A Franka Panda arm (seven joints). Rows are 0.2 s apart.
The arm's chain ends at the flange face. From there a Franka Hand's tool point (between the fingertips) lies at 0.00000 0.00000 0.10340 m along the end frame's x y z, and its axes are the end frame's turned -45 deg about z.
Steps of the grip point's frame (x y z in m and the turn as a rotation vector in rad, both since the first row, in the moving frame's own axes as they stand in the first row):
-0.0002 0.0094 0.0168 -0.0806 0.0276 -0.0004
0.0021 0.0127 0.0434 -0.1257 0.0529 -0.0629
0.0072 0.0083 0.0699 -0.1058 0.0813 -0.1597
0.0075 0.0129 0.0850 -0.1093 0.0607 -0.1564
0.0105 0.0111 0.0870 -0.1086 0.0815 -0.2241
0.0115 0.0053 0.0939 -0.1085 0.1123 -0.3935
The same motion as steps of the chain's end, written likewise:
-0.0014 0.0029 0.0172 -0.0375 0.0765 -0.0004
-0.0027 0.0026 0.0444 -0.0515 0.1263 -0.0629
-0.0028 0.0001 0.0708 -0.0173 0.1323 -0.1597
0.0018 0.0013 0.0858 -0.0344 0.1202 -0.1564
0.0013 0.0000 0.0879 -0.0192 0.1344 -0.2241
-0.0037 -0.0010 0.0951 0.0027 0.1561 -0.3935

